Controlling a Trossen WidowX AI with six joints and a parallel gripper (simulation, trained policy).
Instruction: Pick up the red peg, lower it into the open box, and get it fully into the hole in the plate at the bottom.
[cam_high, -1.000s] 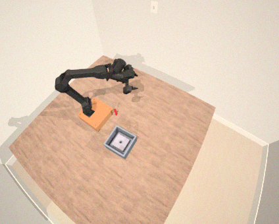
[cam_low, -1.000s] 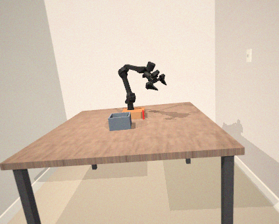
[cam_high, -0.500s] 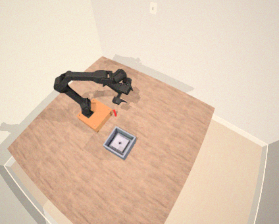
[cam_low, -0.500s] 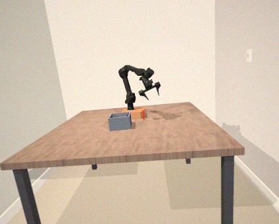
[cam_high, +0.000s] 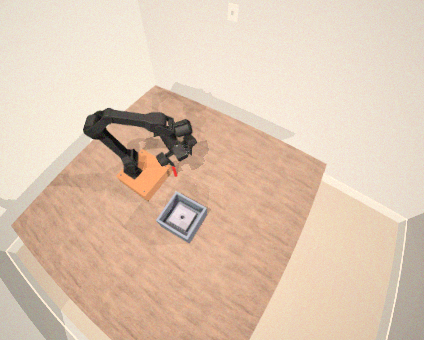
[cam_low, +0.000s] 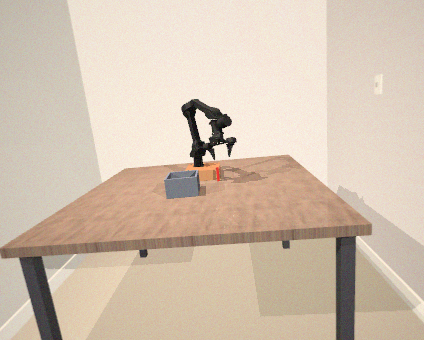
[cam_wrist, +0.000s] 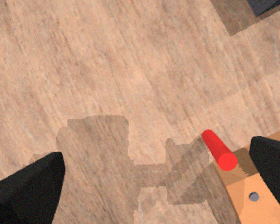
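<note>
The red peg lies 40 mm behind my gripper tip, 30 mm to the right of it and 100 mm below it. From my gripper tip the other things lie so: grey box: 130 mm ahead, 210 mm to the right, 110 mm below; pale plate: 130 mm ahead, 210 mm to the right, 90 mm below.
</note>
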